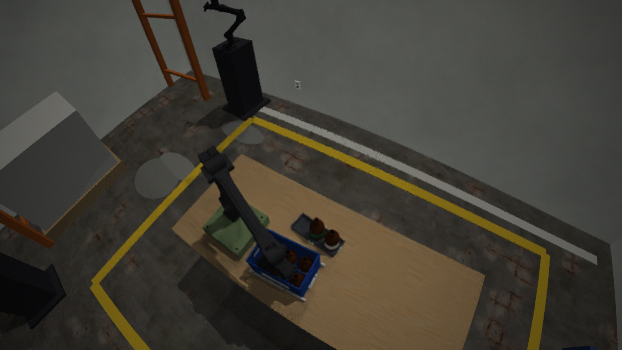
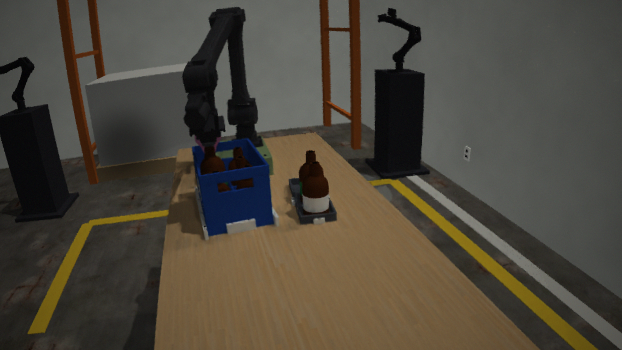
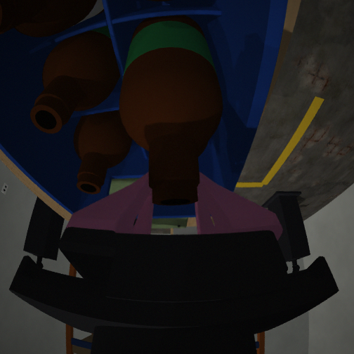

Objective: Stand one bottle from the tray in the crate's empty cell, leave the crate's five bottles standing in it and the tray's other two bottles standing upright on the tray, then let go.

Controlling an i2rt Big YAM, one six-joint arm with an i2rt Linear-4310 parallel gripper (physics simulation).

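Frame: origin at the arm's base, x left, y back, z up, level; centimetres.
Seen in the pictures: gripper, fingertip midpoint: (image 2: 209, 151); arm's base, origin of the base link: (image 1: 235, 210).
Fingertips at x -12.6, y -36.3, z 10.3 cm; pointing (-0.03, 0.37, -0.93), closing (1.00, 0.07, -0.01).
Pixels of each thing's top centre, then the offset from my fingertips to it. Level surfaces: height alone.
- blue crate, middle of its top: (image 2: 226, 154) (image 1: 282, 257) dz -0.3, dx +5.0, dy -4.3 cm
- dark tray, middle of its top: (image 2: 310, 194) (image 1: 317, 233) dz -15.3, dx +29.0, dy -5.4 cm
- green-labelled bottle, middle of its top: (image 2: 310, 151) (image 1: 316, 220) dz -1.8, dx +29.6, dy -4.9 cm
- white-labelled bottle, middle of its top: (image 2: 314, 162) (image 1: 332, 231) dz -1.8, dx +28.7, dy -14.5 cm
- wooden table, its level: dz -17.8 cm
My gripper (image 1: 285, 270) (image 2: 208, 144) (image 3: 173, 178) is shut on the neck of a brown bottle with a green label (image 3: 171, 105). This bottle is inside the blue crate (image 1: 313, 278) (image 2: 237, 207) (image 3: 265, 75), between a divider and the side wall, and looks roughly upright. Its base is hidden. Other brown bottles (image 1: 305, 263) (image 3: 82, 72) stand in the crate's other cells; the arm and walls hide some. On the dark tray (image 1: 302, 226) (image 2: 328, 217), a green-labelled bottle (image 1: 317, 228) (image 2: 305, 173) and a white-labelled bottle (image 1: 332, 237) (image 2: 315, 188) stand upright.
The crate and tray stand side by side on the wooden table (image 1: 400, 280) (image 2: 310, 290). The arm's green base plate (image 1: 235, 232) lies behind the crate. The crate's walls and dividers are close around the held bottle. Black pedestals (image 1: 237, 75) (image 2: 399, 120) stand off the table.
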